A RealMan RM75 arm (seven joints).
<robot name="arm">
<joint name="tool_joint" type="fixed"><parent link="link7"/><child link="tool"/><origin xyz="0 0 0"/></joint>
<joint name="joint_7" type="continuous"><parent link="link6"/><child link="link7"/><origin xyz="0 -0.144 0" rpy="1.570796 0 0"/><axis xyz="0 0 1"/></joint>
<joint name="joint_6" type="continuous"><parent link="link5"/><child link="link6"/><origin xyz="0 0 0" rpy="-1.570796 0 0"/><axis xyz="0 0 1"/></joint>
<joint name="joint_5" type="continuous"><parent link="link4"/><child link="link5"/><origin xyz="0 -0.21 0" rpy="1.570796 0 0"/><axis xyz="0 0 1"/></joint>
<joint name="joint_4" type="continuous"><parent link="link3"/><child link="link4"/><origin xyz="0 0 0" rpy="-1.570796 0 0"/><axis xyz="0 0 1"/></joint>
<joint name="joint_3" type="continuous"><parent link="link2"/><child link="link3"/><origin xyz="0 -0.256 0" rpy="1.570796 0 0"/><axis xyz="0 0 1"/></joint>
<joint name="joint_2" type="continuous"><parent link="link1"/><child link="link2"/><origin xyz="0 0 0" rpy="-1.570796 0 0"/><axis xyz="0 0 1"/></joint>
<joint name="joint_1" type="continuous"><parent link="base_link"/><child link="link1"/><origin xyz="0 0 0.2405"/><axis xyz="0 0 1"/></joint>
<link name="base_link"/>
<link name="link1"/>
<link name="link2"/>
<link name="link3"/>
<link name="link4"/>
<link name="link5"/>
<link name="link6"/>
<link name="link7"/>
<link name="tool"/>
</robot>
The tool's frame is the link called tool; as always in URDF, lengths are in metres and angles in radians. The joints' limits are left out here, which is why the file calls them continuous.
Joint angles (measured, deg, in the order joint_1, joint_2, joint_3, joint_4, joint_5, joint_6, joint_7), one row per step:
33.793, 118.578, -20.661, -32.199, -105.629, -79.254, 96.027
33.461, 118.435, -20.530, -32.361, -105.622, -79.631, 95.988
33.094, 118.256, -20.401, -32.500, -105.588, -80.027, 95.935
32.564, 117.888, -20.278, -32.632, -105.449, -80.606, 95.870
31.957, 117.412, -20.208, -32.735, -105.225, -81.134, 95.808
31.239, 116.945, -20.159, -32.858, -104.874, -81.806, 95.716
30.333, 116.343, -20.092, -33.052, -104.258, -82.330, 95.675
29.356, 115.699, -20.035, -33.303, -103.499, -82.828, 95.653
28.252, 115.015, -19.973, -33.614, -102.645, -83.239, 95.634
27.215, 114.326, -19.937, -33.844, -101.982, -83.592, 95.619
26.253, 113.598, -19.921, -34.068, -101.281, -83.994, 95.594
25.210, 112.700, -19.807, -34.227, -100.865, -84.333, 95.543
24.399, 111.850, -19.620, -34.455, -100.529, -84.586, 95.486
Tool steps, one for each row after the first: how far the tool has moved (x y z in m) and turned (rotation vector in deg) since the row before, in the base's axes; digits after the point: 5 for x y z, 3 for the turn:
0.00192, -0.00164, 0.00194, 0.149, -0.049, -0.010
0.00218, -0.00180, 0.00216, 0.169, -0.051, -0.026
0.00325, -0.00247, 0.00371, 0.267, -0.080, -0.023
0.00395, -0.00262, 0.00448, 0.346, -0.141, -0.121
0.00412, -0.00334, 0.00464, 0.381, -0.051, -0.068
0.00560, -0.00367, 0.00660, 0.741, -0.063, -0.365
0.00588, -0.00393, 0.00742, 0.895, -0.069, -0.421
0.00667, -0.00449, 0.00821, 1.054, -0.140, -0.581
0.00643, -0.00450, 0.00749, 0.856, -0.255, -0.588
0.00573, -0.00427, 0.00777, 0.858, -0.284, -0.442
0.00701, -0.00498, 0.00851, 0.778, -0.578, -0.656
0.00565, -0.00381, 0.00848, 0.814, -0.657, -0.507

